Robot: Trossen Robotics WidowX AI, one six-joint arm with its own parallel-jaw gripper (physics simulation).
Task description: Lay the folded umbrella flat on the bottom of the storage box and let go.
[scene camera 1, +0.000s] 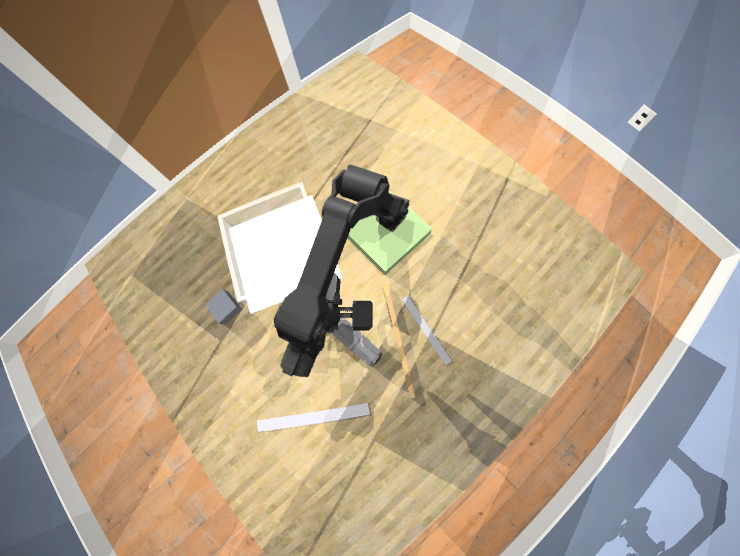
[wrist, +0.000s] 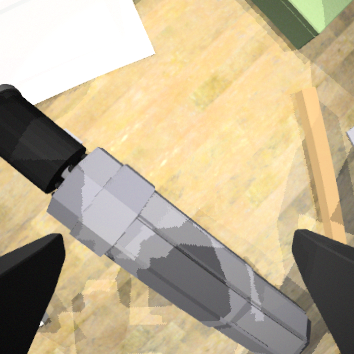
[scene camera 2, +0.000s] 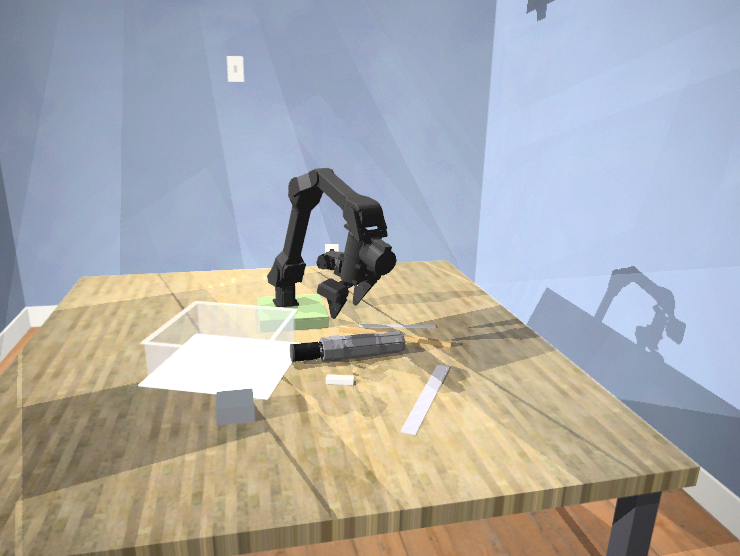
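Seen in the pictures: gripper, fingertip midpoint: (wrist: pixel 179 243) (scene camera 2: pixel 344 311); arm's base, link origin: (scene camera 1: pixel 390 217) (scene camera 2: pixel 285 302).
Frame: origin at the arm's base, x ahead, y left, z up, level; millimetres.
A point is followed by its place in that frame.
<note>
The folded umbrella (scene camera 1: pixel 358 345) @(x 330, y 164, z 18 mm) (scene camera 2: pixel 364 346) @(x 352, y 117, z 4 mm) (wrist: pixel 175 260) @(x 323, y 101, z 21 mm) has a grey body and a black handle. It lies on the table, its handle end near the storage box (scene camera 1: pixel 260 205) @(x 217, y -306, z 45 mm) (scene camera 2: pixel 239 319) @(x 157, y -148, z 27 mm). The box has pale see-through walls. A white sheet (scene camera 1: pixel 269 257) @(x 309, y -209, z -29 mm) (scene camera 2: pixel 221 364) (wrist: pixel 75 45) @(x 255, y -37, z -6 mm) covers most of its opening in scene camera 1 and hides its bottom. My gripper (scene camera 2: pixel 345 309) @(x 303, y 81, z 78 mm) (wrist: pixel 179 243) @(x 303, y 81, z 78 mm) is open and empty, pointing down above the umbrella. In the wrist view the grey body runs diagonally between the fingers. The arm hides the handle in scene camera 1.
The arm's green base plate (scene camera 1: pixel 385 257) @(x 103, y 64, z 0 mm) (scene camera 2: pixel 299 323) @(x 125, y 11, z -16 mm) (wrist: pixel 325 12) @(x 117, y 84, z 0 mm) is beyond the umbrella. An orange stick (scene camera 1: pixel 399 346) @(x 264, y 244, z -21 mm) (wrist: pixel 320 165) @(x 204, y 160, z -21 mm) and a pale strip (scene camera 1: pixel 427 331) @(x 185, y 276, z -31 mm) lie beside it. Another strip (scene camera 1: pixel 314 416) @(x 545, y 191, z -31 mm) (scene camera 2: pixel 424 400) @(x 570, y 174, z -31 mm), a grey block (scene camera 1: pixel 222 306) @(x 500, y -197, z 3 mm) (scene camera 2: pixel 235 406) @(x 535, y -205, z 3 mm) and a small white block (scene camera 2: pixel 339 379) @(x 447, y 27, z -21 mm) lie nearer.
</note>
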